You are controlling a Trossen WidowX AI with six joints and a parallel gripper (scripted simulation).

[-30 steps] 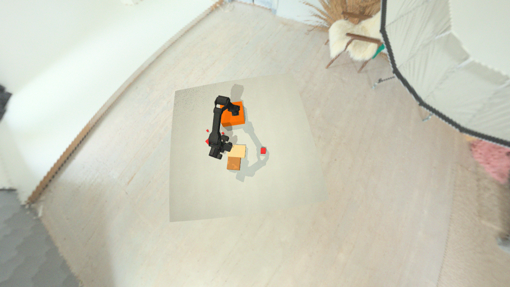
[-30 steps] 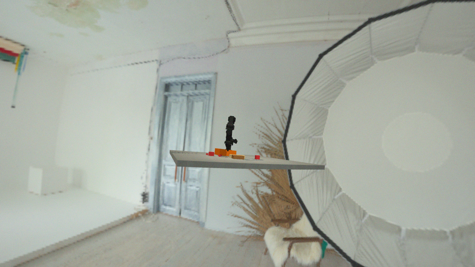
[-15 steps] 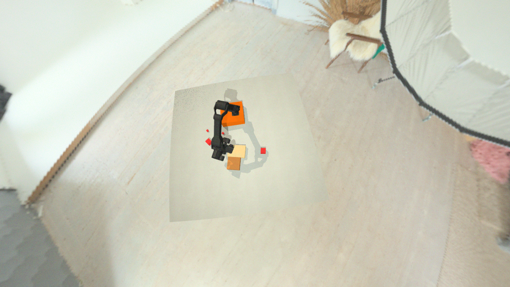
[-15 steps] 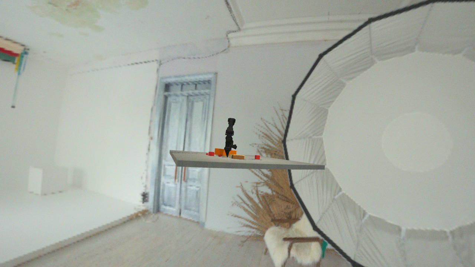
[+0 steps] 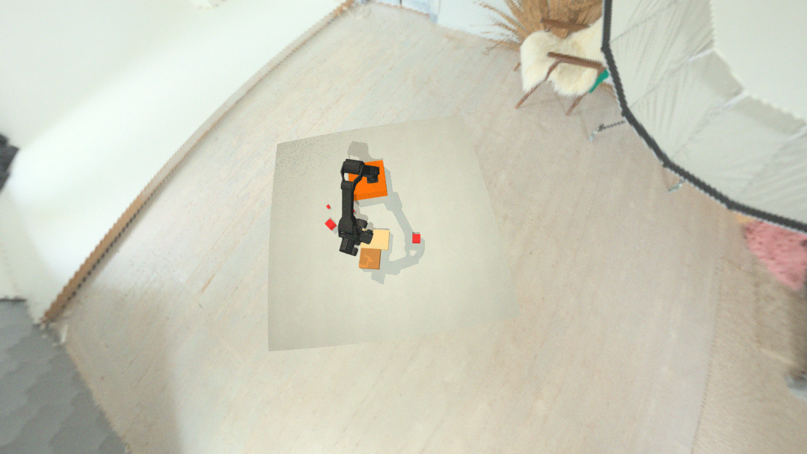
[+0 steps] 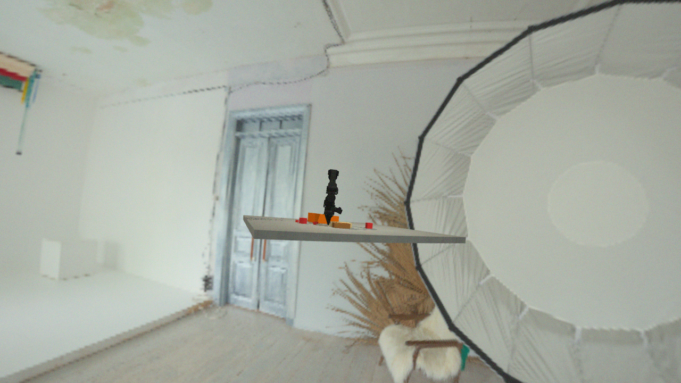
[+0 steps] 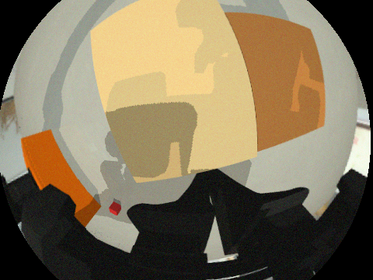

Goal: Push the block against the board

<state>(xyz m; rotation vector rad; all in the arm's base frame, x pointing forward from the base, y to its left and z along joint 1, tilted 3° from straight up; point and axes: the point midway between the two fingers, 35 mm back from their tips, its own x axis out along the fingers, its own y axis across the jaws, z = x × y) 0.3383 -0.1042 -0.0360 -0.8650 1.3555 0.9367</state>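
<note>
Right now the pale tan flat board is 90 mm to the left of my gripper tip, 10 mm ahead of it and 10 mm above it. Round my gripper tip: darker orange square block: 100 mm ahead, 50 mm to the left, 10 mm above.
</note>
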